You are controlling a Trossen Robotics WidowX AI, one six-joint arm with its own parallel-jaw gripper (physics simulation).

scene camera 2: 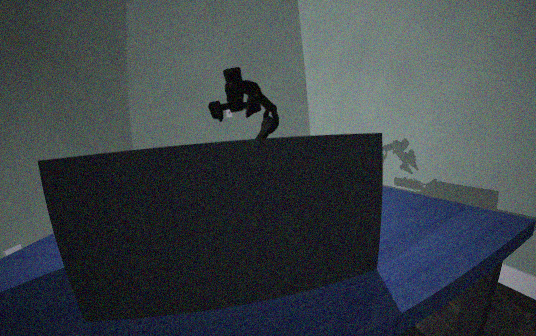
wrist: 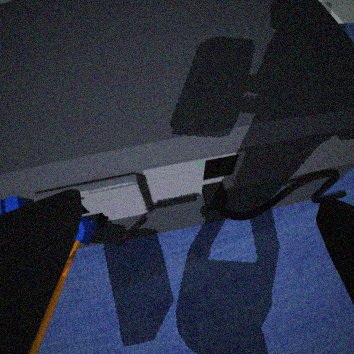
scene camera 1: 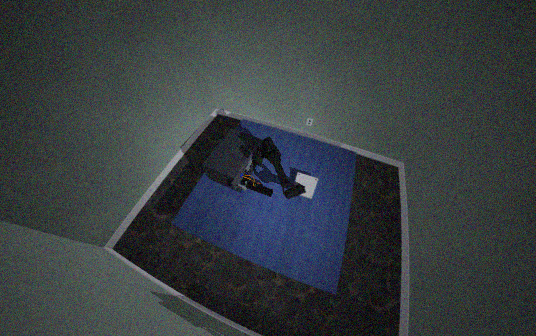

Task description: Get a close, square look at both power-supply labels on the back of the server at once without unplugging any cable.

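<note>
The server is a large dark box on the blue table. In the wrist view its back edge slants across the middle. Two pale power-supply faces show there, a left one and a right one, steeply foreshortened. The right face has a green light and a black square, with a black cable below it. The left face is partly hidden by the left finger. No label text is readable. My gripper is open and empty, above and behind the server's back.
Blue connectors and an orange cable are near the left finger. A black bar lies beside the server. A white plate is at the arm's base. Arm shadows fall across the server top and the blue table.
</note>
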